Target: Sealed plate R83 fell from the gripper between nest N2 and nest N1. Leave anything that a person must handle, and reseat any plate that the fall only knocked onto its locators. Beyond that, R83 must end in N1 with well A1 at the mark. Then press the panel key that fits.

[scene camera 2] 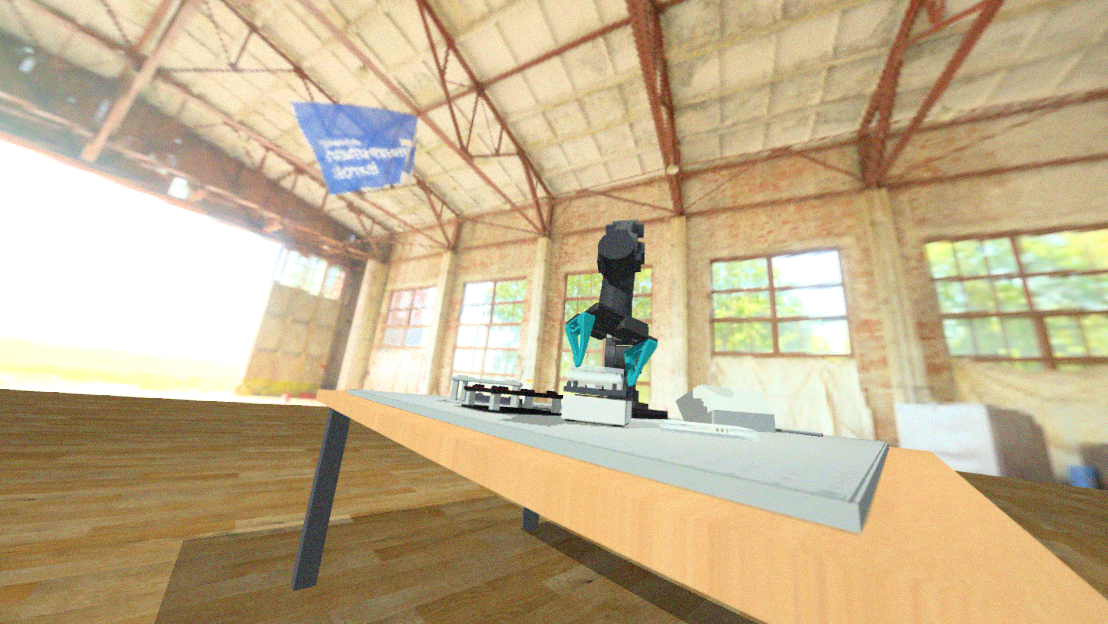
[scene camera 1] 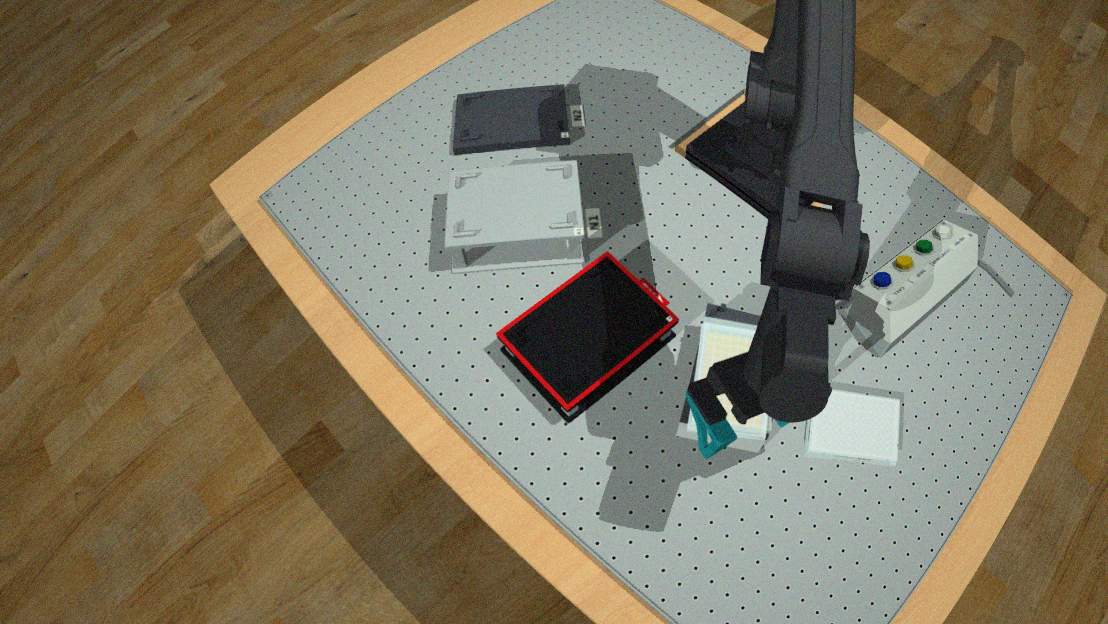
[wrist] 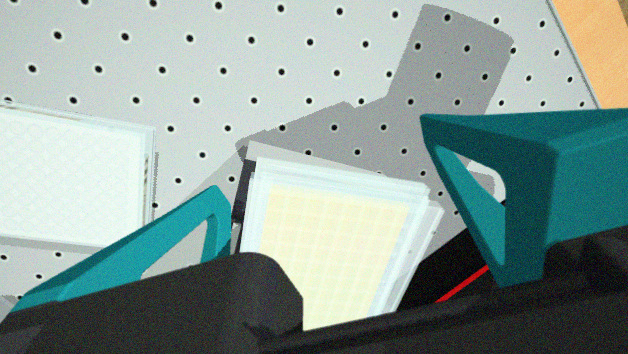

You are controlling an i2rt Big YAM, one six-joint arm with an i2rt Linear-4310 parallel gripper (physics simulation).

In view: the gripper (scene camera 1: 742,438), an R83 plate (scene camera 1: 854,427), a dark station (scene camera 1: 721,312) and a red-edged black plate (scene camera 1: 588,327).
The R83 plate also shows in scene camera 2 (scene camera 2: 712,430) and in the wrist view (wrist: 80,179). The gripper shows as well in scene camera 2 (scene camera 2: 605,376) and in the wrist view (wrist: 316,164). The red-edged black plate is seen too in the wrist view (wrist: 477,278).
